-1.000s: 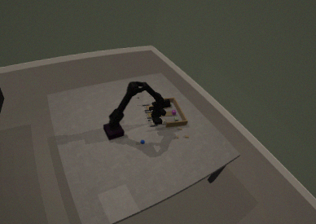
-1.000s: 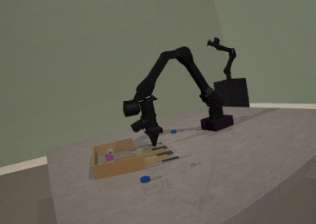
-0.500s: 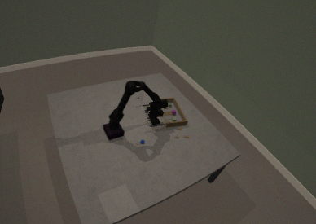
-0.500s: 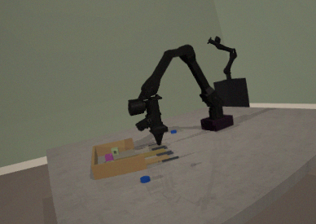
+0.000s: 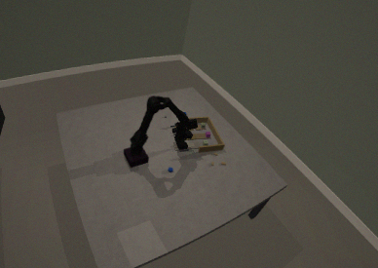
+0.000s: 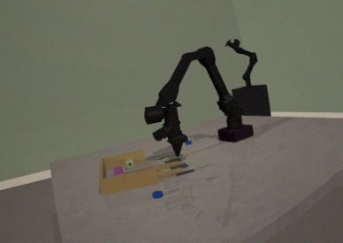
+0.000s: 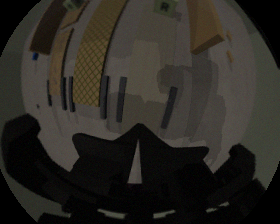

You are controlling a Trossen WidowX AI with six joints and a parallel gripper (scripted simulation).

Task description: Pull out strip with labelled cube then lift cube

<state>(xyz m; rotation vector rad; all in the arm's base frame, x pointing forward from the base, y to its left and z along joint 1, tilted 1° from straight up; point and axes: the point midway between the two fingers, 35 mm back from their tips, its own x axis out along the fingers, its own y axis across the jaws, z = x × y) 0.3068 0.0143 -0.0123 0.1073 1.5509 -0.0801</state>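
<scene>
My gripper tip is 9 cm short of the long pale strip and 1 cm to the left of it.
</scene>
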